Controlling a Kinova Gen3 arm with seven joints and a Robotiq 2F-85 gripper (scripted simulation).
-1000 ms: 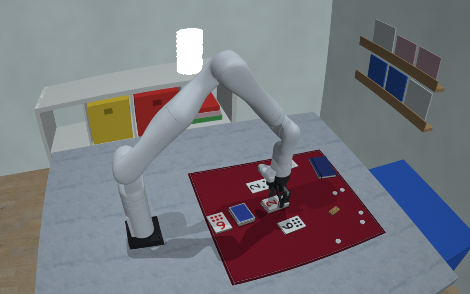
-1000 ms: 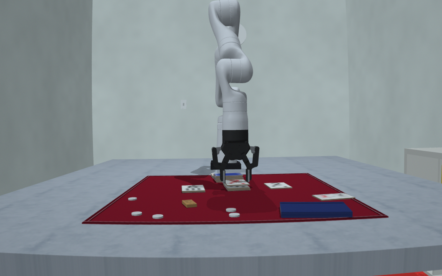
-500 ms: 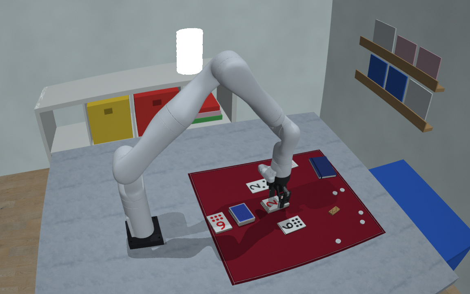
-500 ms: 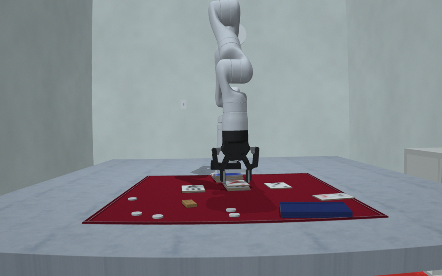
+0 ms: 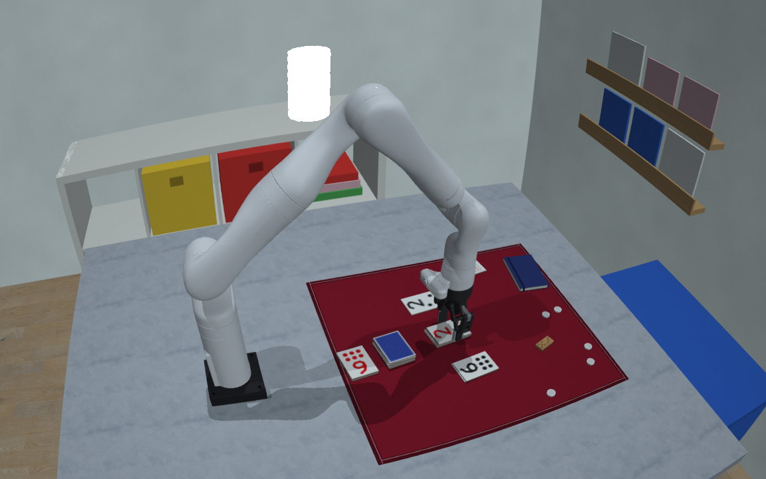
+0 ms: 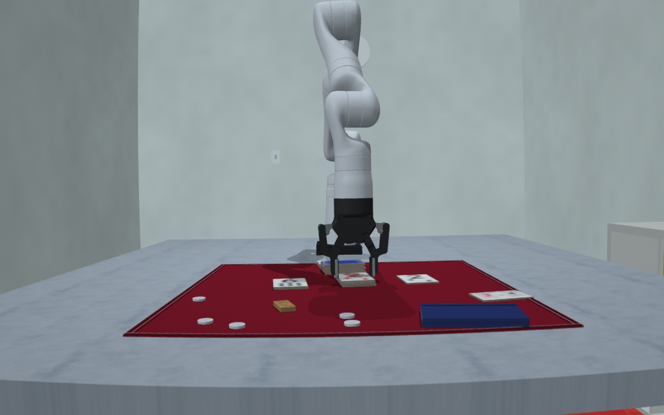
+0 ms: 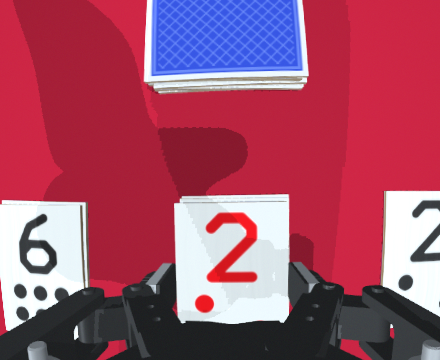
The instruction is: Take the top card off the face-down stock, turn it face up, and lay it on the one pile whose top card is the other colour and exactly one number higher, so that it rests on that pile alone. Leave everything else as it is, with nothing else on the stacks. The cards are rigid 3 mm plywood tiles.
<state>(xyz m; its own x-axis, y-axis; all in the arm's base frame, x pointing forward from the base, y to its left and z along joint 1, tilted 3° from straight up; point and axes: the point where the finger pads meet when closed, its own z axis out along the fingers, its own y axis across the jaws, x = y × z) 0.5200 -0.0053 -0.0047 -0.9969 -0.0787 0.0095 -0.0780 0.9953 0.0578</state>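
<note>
The red mat lies 40 mm ahead of my hand, 20 mm to the right of it and 40 mm below it. Also, from my hand: wooden block (210 mm ahead, 130 mm to the right, 20 mm below); blue book (310 mm ahead, 140 mm to the left, 20 mm below); card (170 mm ahead, 230 mm to the left, 20 mm below).
</note>
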